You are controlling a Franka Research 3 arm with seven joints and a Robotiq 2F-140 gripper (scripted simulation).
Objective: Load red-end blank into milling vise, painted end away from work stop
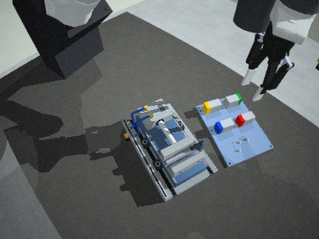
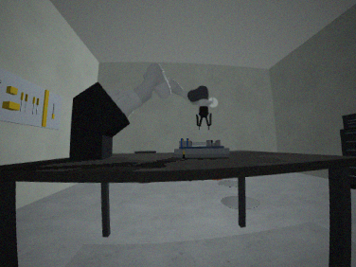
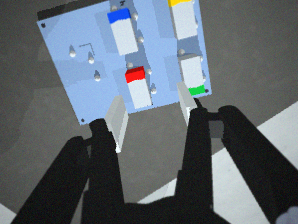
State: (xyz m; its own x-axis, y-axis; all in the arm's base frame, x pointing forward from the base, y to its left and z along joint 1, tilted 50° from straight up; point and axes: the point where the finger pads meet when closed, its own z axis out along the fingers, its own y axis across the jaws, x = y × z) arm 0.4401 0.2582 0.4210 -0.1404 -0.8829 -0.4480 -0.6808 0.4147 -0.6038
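Right now my hand is 16 cm above the red-ended blank, 3 cm short of it and 1 cm to the right of it. From my hand the other things lie so: light blue infeed plate: 18 cm below, 3 cm to the right, 2 cm ahead; blue-ended blank: 16 cm below, 7 cm to the right, 1 cm ahead; green-ended blank: 16 cm below, 6 cm behind, 3 cm to the left.
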